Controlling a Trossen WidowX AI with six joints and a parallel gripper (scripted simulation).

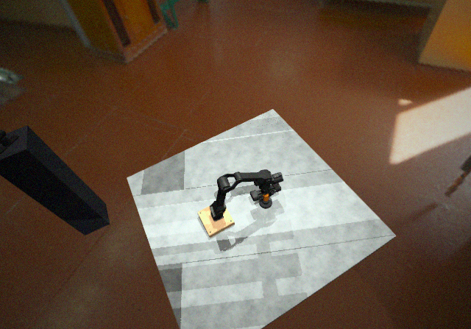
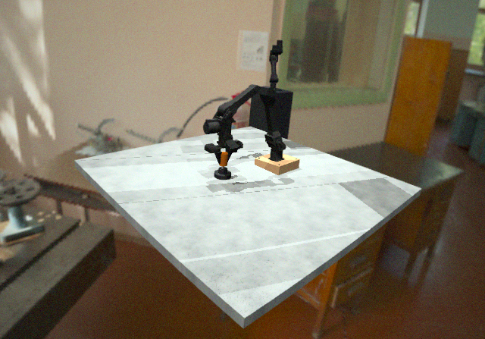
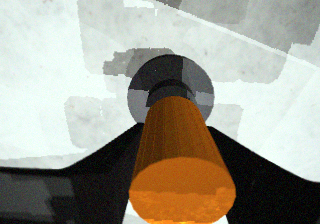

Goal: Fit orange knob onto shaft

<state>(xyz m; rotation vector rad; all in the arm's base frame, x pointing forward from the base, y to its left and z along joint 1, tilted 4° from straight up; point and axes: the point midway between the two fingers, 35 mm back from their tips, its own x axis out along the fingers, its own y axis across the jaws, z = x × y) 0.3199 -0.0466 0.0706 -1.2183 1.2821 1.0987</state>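
The orange knob lies 30 mm above my gripper tip. The rest, counted from my gripper tip: dark round pedestal 40 mm below.
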